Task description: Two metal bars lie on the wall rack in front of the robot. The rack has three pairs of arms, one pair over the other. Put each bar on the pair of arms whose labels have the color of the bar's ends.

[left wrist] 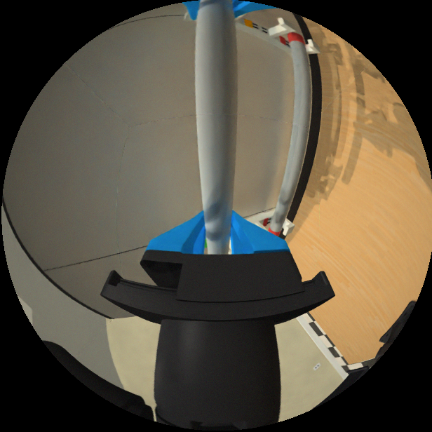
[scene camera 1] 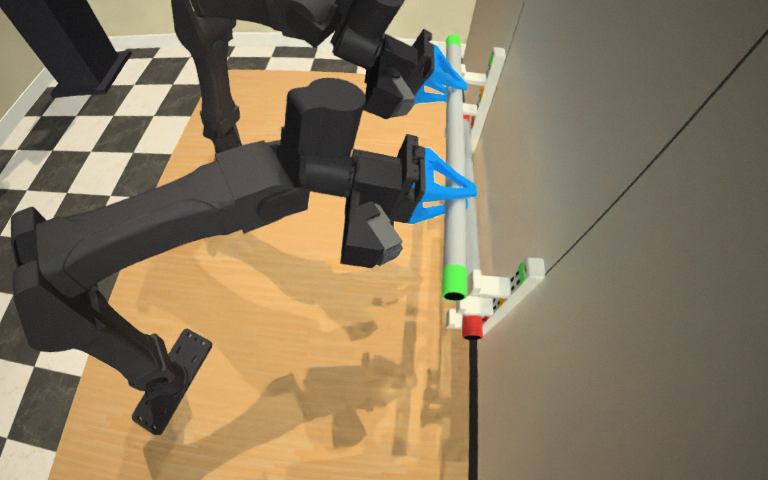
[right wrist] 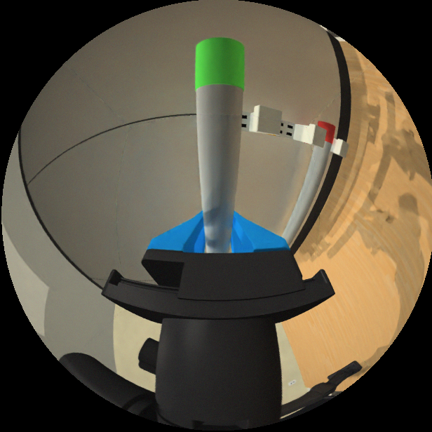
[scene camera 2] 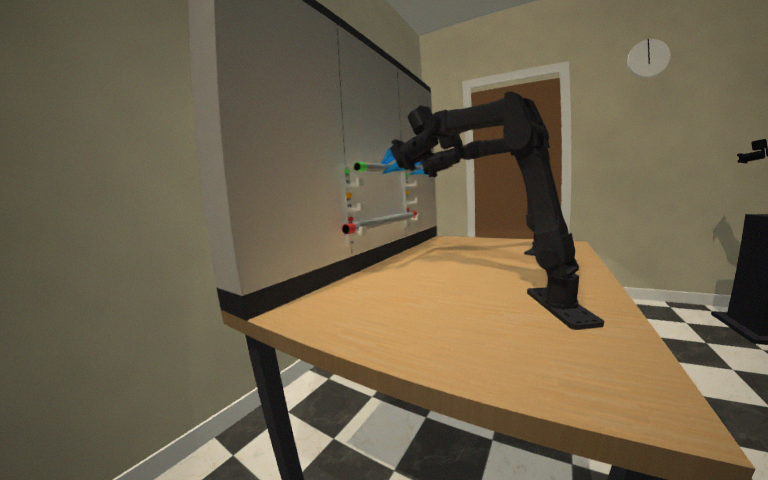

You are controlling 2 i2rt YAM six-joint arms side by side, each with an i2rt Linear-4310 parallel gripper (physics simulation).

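Frame: origin at the left arm's base, x ahead, y left, z up, level; millimetres.
Seen in the pictures: left gripper, between the fingertips: (scene camera 1: 461, 93) (scene camera 2: 381, 170); right gripper, between the fingertips: (scene camera 1: 471, 197); left arm's base, origin of its link: (scene camera 1: 229, 149) (scene camera 2: 560, 307); right arm's base, origin of its link: (scene camera 1: 173, 380).
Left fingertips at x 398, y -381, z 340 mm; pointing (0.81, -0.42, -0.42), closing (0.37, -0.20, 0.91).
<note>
Offsets run from my left fingertips to a thing's top centre. "spot": to the spot under its first point. Level surfaces: height alone.
The green-ended bar {dx -60, dy -78, dz +27 mm} (scene camera 1: 455, 135) (scene camera 2: 373, 166) (left wrist: 216, 100) (right wrist: 219, 130) is held roughly level by both grippers, off the rack. It is a little higher than the top pair of arms with green labels (scene camera 1: 522, 272) (scene camera 2: 347, 170) and slightly out from the wall. My left gripper (scene camera 1: 456, 93) (left wrist: 217, 214) is shut on it near the upper end in scene camera 1. My right gripper (scene camera 1: 462, 198) (right wrist: 217, 214) is shut on it nearer the lower end. The red-ended bar {dx -3, dy -98, dz -163 mm} (scene camera 1: 472, 327) (scene camera 2: 385, 220) (left wrist: 300, 110) (right wrist: 312, 185) lies on the lowest pair of arms, with red labels.
The white rack {spot: dx -82, dy -298, dz +16 mm} (scene camera 1: 535, 267) has two upright posts on the grey wall panel (scene camera 1: 640, 237) (scene camera 2: 283, 141). The middle arms, with orange labels {spot: dx +105, dy +70, dz -78 mm} (scene camera 2: 348, 195), carry no bar. The wooden table {dz -340 mm} (scene camera 1: 254, 441) (scene camera 2: 407, 316) lies below, and both arms reach over it.
</note>
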